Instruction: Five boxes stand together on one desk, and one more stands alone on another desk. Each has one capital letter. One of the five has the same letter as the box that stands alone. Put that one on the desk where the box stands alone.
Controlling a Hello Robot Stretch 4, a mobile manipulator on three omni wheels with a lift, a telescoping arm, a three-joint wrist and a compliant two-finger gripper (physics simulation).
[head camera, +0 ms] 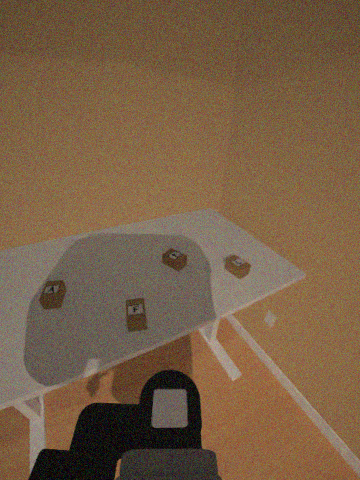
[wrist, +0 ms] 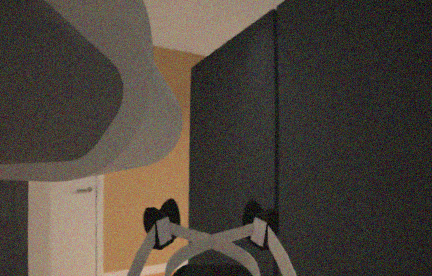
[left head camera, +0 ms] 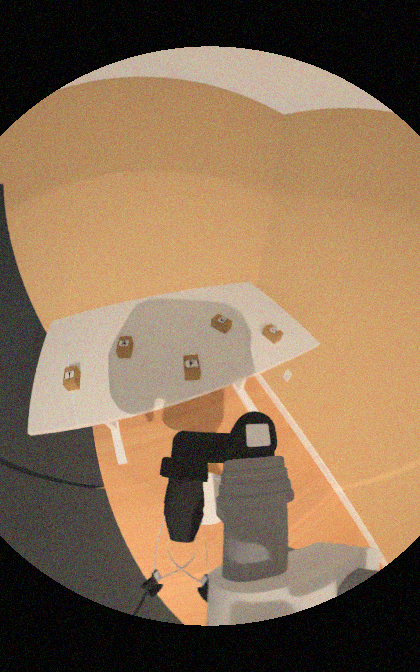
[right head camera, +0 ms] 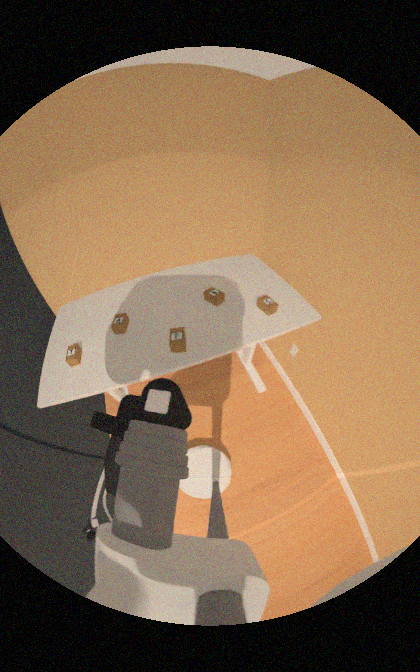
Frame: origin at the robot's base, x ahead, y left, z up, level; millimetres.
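Seen in the pictures: gripper, fingertip midpoint: (wrist: 211,215).
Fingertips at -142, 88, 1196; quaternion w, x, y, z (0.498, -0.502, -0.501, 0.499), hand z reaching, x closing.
Pixels of each thing's top centre, then the offset from my fingertips to it, as dx, dy, dz. Level surfaces: height alone.
- white desk, its level: dz -273
- F box, middle of its top: (head camera: 135,309) +678, +26, -222
- looks like K, middle of its top: (head camera: 174,254) +972, -99, -222
- rightmost box, middle of its top: (head camera: 238,262) +929, -369, -222
Five brown boxes with white letter labels stand on a white desk (head camera: 212,220) (left head camera: 47,415) (right head camera: 55,392). The T box (left head camera: 71,378) (right head camera: 73,354) is leftmost, then the A box (head camera: 52,295) (left head camera: 124,347) (right head camera: 120,324). The F box (head camera: 136,320) (left head camera: 192,368) (right head camera: 177,341) is near the front edge. A box that looks like K (head camera: 175,261) (left head camera: 221,324) (right head camera: 214,296) is further back. The rightmost box (head camera: 237,267) (left head camera: 272,334) (right head camera: 267,305) has a blurred letter, perhaps C. My gripper (left head camera: 178,586) (wrist: 211,215) is open and empty, low in front of the desk. The lone box's desk does not show.
A dark tall panel (left head camera: 45,530) (wrist: 340,125) stands left of the desk in the head views. The orange wall (head camera: 150,150) is behind the desk. My wrist (head camera: 170,430) (right head camera: 162,407) is before the desk's front edge. A white door (wrist: 72,230) shows in the wrist view.
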